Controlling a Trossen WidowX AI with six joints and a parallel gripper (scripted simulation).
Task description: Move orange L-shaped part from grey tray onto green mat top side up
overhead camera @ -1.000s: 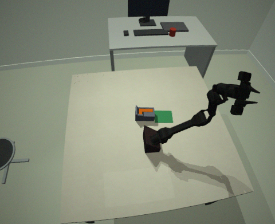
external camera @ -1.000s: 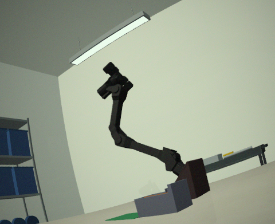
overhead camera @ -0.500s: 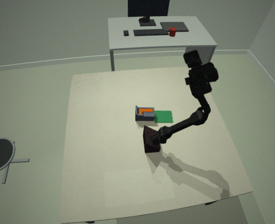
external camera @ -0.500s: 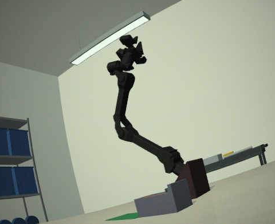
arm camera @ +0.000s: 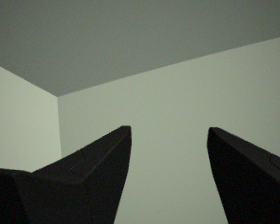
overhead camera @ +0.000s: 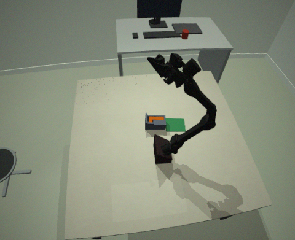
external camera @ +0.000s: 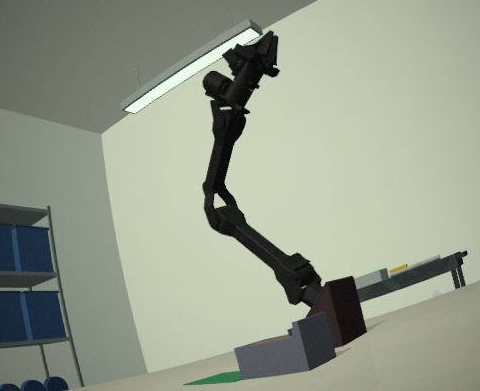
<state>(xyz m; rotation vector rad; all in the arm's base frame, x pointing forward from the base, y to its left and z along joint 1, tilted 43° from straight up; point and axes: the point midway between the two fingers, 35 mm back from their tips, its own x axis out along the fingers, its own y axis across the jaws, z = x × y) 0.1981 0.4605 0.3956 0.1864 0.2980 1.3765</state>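
The orange L-shaped part lies 690 mm below my gripper tip, 160 mm ahead of it and 110 mm to the right of it. From my gripper tip the other things lie so: green mat (760 mm below, 270 mm to the right, 120 mm ahead).
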